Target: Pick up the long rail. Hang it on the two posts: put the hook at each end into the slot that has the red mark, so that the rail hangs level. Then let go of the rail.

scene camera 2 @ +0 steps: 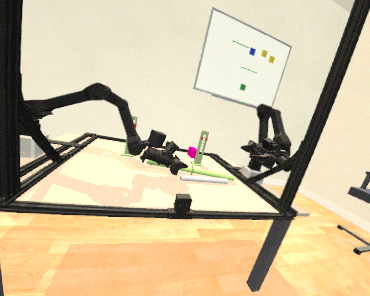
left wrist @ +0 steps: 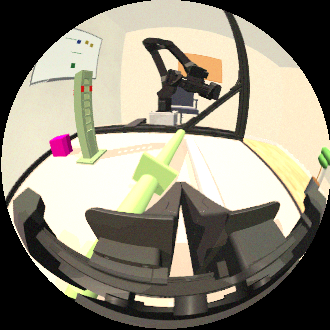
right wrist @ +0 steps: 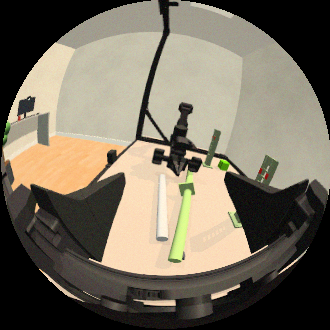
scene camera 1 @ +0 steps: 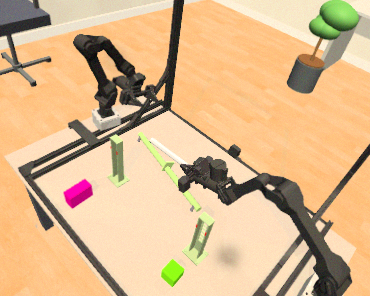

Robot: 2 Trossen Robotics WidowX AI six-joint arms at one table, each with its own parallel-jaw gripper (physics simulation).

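Seen in the pictures: left gripper, between the fingertips: (scene camera 2: 187, 166) (left wrist: 179, 185) (right wrist: 177, 175) (scene camera 1: 180, 164); right gripper, between the fingertips: (scene camera 2: 245, 151) (left wrist: 198, 80) (right wrist: 176, 177) (scene camera 1: 150, 103); left arm's base, origin of its link: (scene camera 2: 27, 133) (scene camera 1: 324, 293); right arm's base, origin of its link: (scene camera 2: 253, 169) (left wrist: 163, 110) (scene camera 1: 105, 112).
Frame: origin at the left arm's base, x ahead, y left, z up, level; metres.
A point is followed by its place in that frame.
The long light-green rail (scene camera 1: 152, 149) {x 0.810, y -0.063, z -0.047 m} (scene camera 2: 215, 174) {x 0.817, y -0.080, z -0.051 m} (left wrist: 142, 192) {x 0.668, y -0.039, z -0.047 m} (right wrist: 182, 225) {x 0.845, y -0.077, z -0.045 m} lies on the table, with a square plate at its middle and a small hook at each end. Two pale-green posts stand upright with red marks near their tops: one post (scene camera 1: 117, 160) {x 0.784, y 0.143, z 0.053 m} (left wrist: 85, 120) {x 0.817, y 0.139, z 0.012 m} (scene camera 2: 201, 147) {x 0.790, y 0.116, z 0.035 m} at the left in scene camera 1, the other post (scene camera 1: 200, 235) {x 0.384, y 0.135, z 0.027 m} (right wrist: 213, 147) {x 0.401, y 0.142, z 0.038 m} near the rail's lower end. My left gripper (scene camera 1: 182, 167) {x 0.660, y -0.075, z -0.028 m} (left wrist: 179, 185) {x 0.660, y -0.075, z -0.028 m} is shut and empty, above the table beside the rail's middle. My right gripper is open and empty, raised beyond the rail's far end.
A white rod (scene camera 1: 167, 150) {x 0.769, y -0.114, z -0.055 m} (scene camera 2: 204, 179) {x 0.735, y -0.129, z -0.061 m} (right wrist: 161, 210) {x 0.798, y -0.120, z -0.055 m} lies beside the rail. A magenta block (scene camera 1: 78, 193) {x 0.804, y 0.304, z -0.020 m} (left wrist: 61, 145) {x 0.803, y 0.255, z -0.043 m} lies near the left post in scene camera 1, and a bright green block (scene camera 1: 172, 273) {x 0.377, y 0.267, z -0.029 m} (right wrist: 223, 164) {x 0.409, y 0.242, z -0.043 m} near the other. A black frame borders the table.
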